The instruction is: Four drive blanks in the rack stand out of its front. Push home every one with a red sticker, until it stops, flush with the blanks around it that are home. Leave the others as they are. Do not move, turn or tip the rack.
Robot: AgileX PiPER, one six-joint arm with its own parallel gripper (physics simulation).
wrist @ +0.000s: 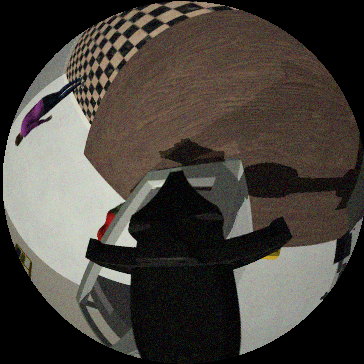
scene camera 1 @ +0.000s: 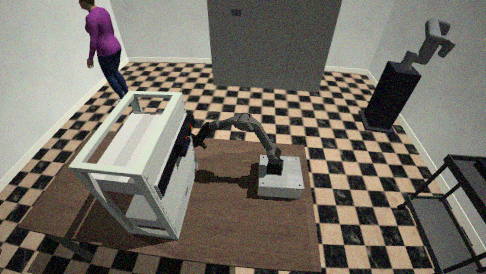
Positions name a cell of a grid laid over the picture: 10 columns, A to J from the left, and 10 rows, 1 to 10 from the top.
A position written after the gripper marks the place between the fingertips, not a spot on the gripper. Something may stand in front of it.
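Note:
Gripper (wrist: E5) visible. Rack (scene camera 1: D6) visible too.

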